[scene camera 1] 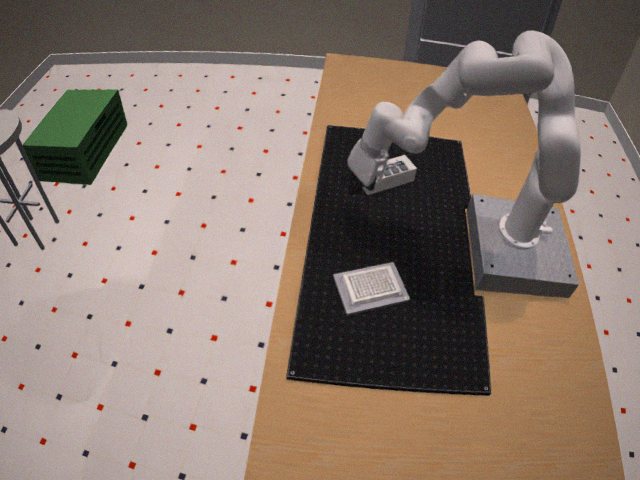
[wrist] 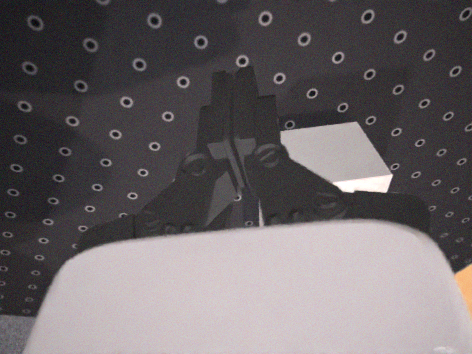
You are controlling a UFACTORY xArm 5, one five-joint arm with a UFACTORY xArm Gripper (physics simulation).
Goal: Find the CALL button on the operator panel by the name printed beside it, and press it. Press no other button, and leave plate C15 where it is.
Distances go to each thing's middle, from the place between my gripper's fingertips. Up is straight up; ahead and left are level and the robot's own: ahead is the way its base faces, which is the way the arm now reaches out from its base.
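Plate C15 [scene camera 1: 367,286]: 290 mm to the left of my hand, 30 mm below it, 30 mm behind it. Operator panel [scene camera 1: 393,180]: my gripper 20 mm above it, 100 mm to the left of it, 110 mm past it.
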